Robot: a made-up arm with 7 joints.
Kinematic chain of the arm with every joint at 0, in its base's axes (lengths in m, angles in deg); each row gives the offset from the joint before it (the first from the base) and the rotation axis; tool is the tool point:
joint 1: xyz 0 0 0.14 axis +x
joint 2: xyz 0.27 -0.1 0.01 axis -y
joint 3: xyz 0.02 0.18 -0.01 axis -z
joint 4: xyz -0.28 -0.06 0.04 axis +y
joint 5: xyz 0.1 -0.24 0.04 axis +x
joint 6: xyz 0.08 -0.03 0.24 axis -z
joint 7: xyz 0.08 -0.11 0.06 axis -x
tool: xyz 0.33 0 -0.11
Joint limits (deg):
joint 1: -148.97..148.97
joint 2: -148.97..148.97
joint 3: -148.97..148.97
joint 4: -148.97..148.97
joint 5: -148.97..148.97
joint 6: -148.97..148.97
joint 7: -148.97..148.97
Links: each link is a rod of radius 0.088 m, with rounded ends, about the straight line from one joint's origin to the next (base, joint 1, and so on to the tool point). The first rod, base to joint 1, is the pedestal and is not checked.
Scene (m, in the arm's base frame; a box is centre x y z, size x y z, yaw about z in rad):
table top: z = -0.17
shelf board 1: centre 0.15 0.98 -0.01 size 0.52 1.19 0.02 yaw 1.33
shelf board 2: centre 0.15 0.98 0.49 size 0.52 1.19 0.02 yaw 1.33
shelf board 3: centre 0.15 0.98 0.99 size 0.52 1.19 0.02 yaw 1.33
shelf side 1: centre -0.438 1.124 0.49 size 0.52 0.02 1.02 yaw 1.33
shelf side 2: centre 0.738 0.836 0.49 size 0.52 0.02 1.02 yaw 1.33
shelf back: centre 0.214 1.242 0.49 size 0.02 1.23 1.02 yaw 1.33
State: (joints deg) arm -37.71 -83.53 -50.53 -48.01 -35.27 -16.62 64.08
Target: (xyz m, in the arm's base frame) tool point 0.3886 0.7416 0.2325
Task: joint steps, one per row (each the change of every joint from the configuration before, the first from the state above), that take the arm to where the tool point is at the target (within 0.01 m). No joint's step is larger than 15 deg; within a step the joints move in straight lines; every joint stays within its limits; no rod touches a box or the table.
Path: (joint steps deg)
1: -4.12 13.30 3.82 -4.04 -2.92 -13.30 -1.98
2: -4.11 13.31 3.83 -4.05 -2.92 -13.30 -1.97
3: -4.12 13.30 3.82 -4.04 -2.92 -13.30 -1.98
4: -4.12 13.30 3.82 -4.05 -2.92 -13.29 -1.98
5: -4.11 13.31 3.82 -4.04 -2.93 -13.30 -1.97
6: -10.74 -4.40 4.28 -2.86 2.87 14.65 5.54
7: -10.73 -4.40 4.27 -2.87 2.87 14.66 5.55
8: -10.74 -4.39 4.27 -2.86 2.87 14.66 5.54

